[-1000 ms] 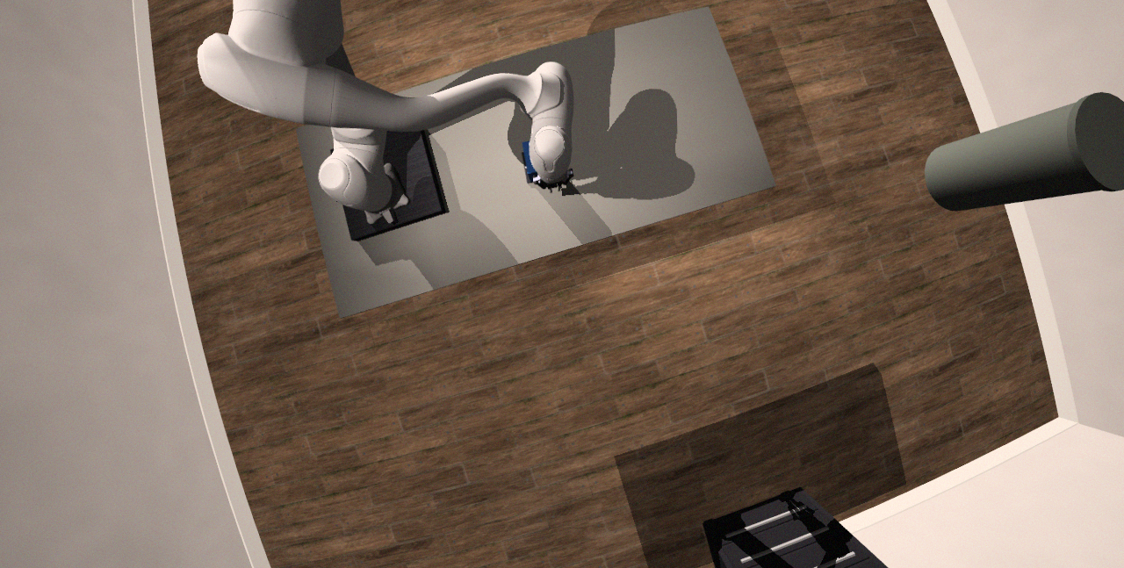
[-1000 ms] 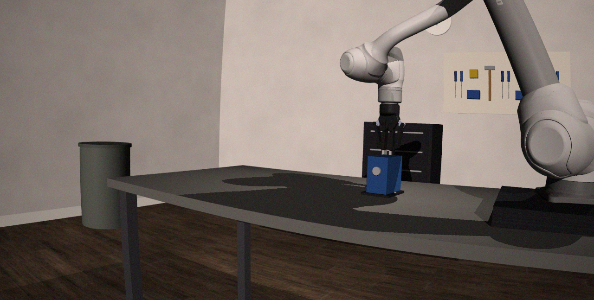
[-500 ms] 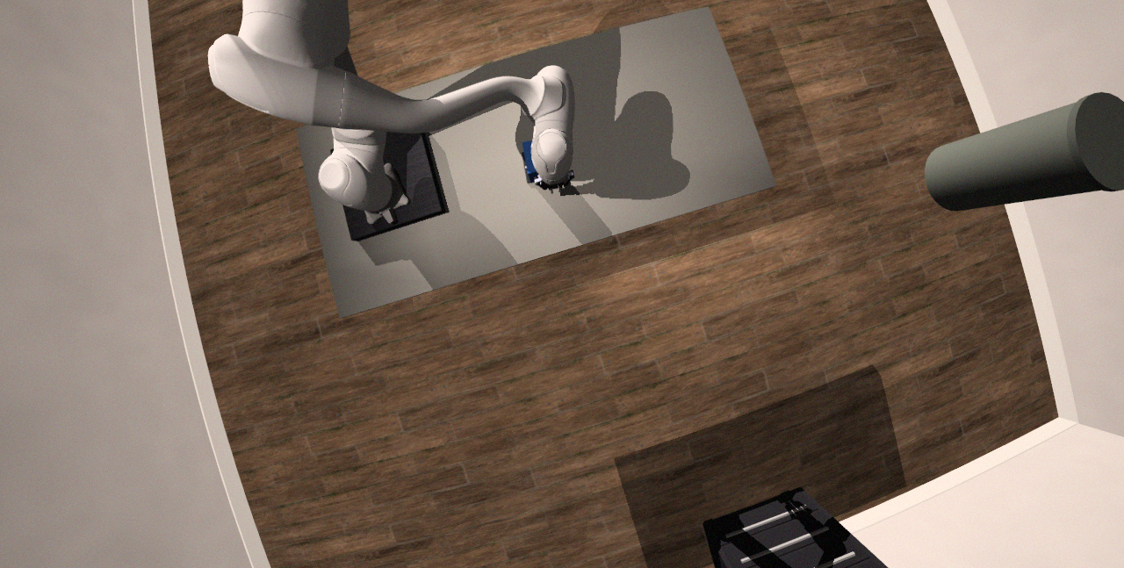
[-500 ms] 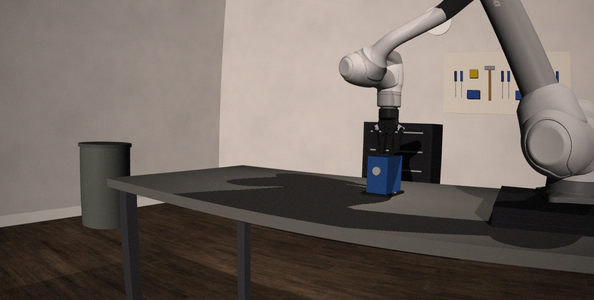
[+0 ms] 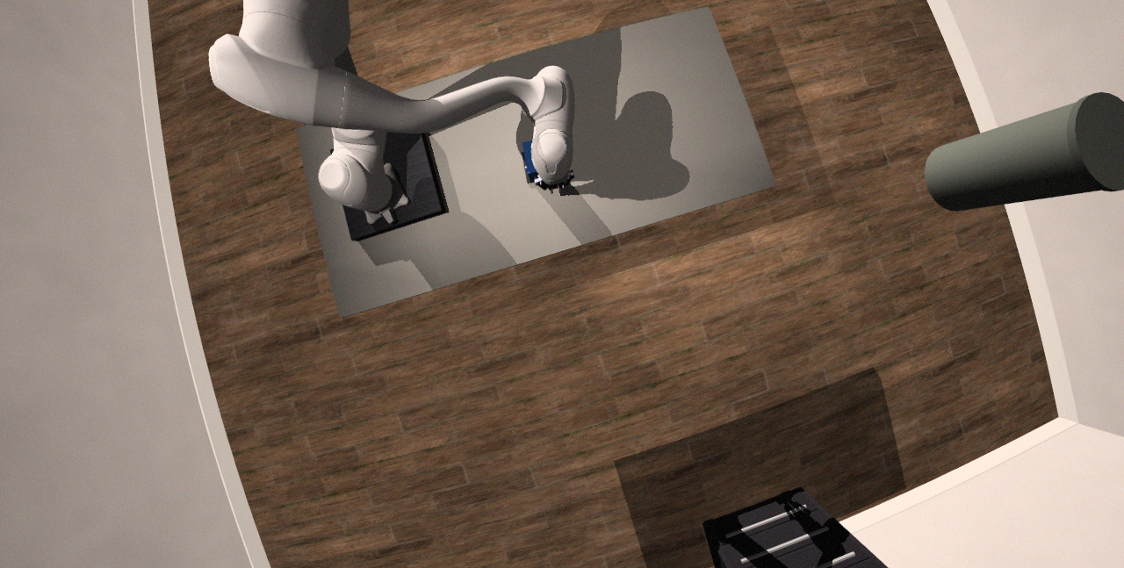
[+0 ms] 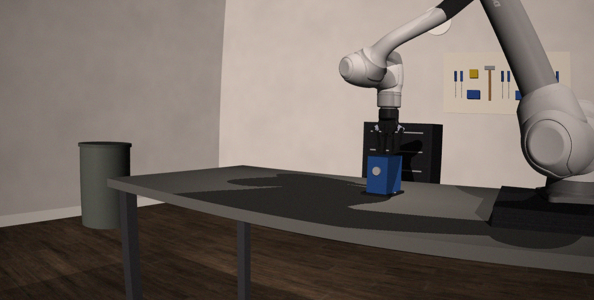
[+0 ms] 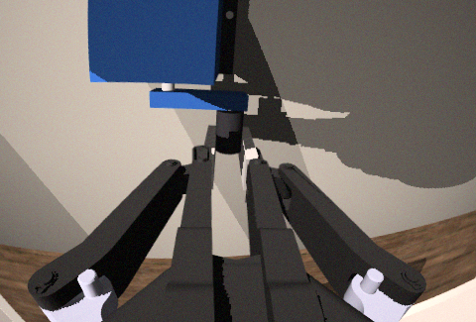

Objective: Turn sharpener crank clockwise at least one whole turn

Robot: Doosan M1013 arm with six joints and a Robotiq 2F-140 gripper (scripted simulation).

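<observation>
My gripper is now 2 cm to the right of the crank and 1 cm above it.
</observation>
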